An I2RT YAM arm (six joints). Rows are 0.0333 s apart.
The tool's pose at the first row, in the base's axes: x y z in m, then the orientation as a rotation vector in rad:
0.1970, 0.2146, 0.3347, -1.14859, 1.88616, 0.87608
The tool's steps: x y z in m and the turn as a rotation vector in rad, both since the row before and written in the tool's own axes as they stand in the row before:
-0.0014, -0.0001, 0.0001, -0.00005, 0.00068, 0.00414
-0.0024, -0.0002, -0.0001, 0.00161, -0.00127, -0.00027
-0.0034, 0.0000, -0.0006, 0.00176, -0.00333, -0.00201
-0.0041, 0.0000, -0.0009, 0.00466, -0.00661, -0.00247
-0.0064, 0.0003, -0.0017, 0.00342, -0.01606, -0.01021
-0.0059, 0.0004, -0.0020, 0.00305, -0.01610, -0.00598
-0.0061, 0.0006, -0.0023, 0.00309, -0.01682, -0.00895
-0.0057, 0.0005, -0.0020, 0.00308, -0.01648, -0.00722
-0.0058, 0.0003, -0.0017, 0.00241, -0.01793, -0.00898
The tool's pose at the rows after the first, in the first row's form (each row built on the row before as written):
0.1976, 0.2152, 0.3358, -1.14553, 1.88970, 0.87812
0.1985, 0.2160, 0.3379, -1.14398, 1.88886, 0.87683
0.1994, 0.2169, 0.3411, -1.14251, 1.88513, 0.87530
0.2005, 0.2178, 0.3451, -1.13760, 1.87911, 0.87188
0.2018, 0.2190, 0.3515, -1.13400, 1.85957, 0.86938
0.2027, 0.2197, 0.3576, -1.12702, 1.84296, 0.86961
0.2033, 0.2203, 0.3641, -1.12200, 1.82368, 0.86835
0.2039, 0.2208, 0.3701, -1.11575, 1.80591, 0.86791
0.2047, 0.2215, 0.3761, -1.11042, 1.78558, 0.86764

